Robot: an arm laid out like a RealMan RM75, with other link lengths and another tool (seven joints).
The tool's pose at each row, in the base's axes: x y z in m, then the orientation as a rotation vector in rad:
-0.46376 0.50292 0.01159 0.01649 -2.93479 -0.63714
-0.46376 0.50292 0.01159 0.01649 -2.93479 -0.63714
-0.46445 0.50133 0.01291 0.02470 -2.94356 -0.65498
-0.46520 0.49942 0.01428 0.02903 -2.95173 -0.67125
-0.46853 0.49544 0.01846 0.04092 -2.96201 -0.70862
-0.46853 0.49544 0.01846 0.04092 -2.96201 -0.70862
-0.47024 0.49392 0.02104 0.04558 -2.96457 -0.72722
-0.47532 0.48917 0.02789 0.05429 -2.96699 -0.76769
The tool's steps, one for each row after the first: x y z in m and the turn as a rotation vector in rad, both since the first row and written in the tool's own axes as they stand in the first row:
0.00000 0.00000 0.00000 0.00000 0.00000 0.00000
0.00092 -0.00091 -0.00175 -0.00984 -0.01093 -0.00860
0.00192 -0.00210 -0.00367 -0.01887 -0.02156 -0.01442
0.00593 -0.00406 -0.00862 -0.04060 -0.03791 -0.02741
0.00593 -0.00406 -0.00862 -0.04060 -0.03791 -0.02741
0.00803 -0.00441 -0.01133 -0.05179 -0.04393 -0.03258
0.01416 -0.00599 -0.01876 -0.07654 -0.05455 -0.04237

